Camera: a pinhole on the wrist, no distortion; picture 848 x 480 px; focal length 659.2 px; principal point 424.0 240.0 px. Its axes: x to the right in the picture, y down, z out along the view. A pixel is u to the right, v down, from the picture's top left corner.
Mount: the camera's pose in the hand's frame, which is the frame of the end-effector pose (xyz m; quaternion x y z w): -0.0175 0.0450 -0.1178 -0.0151 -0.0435 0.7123 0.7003
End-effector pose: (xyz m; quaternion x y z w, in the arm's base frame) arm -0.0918 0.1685 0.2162 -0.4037 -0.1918 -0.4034 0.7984
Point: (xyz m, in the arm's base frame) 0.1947 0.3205 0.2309
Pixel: outside the picture
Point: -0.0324 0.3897 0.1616
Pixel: 718 404
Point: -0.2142 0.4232 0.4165
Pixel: 227 269
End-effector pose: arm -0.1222 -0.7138 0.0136 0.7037 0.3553 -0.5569 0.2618
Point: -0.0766 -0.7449 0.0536
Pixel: 508 321
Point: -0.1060 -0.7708 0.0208
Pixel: 461 182
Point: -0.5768 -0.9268 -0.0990
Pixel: 144 163
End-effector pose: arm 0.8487 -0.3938 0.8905 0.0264 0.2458 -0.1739 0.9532
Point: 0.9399 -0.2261 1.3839
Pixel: 598 407
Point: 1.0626 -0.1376 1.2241
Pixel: 816 247
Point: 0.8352 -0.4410 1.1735
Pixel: 272 387
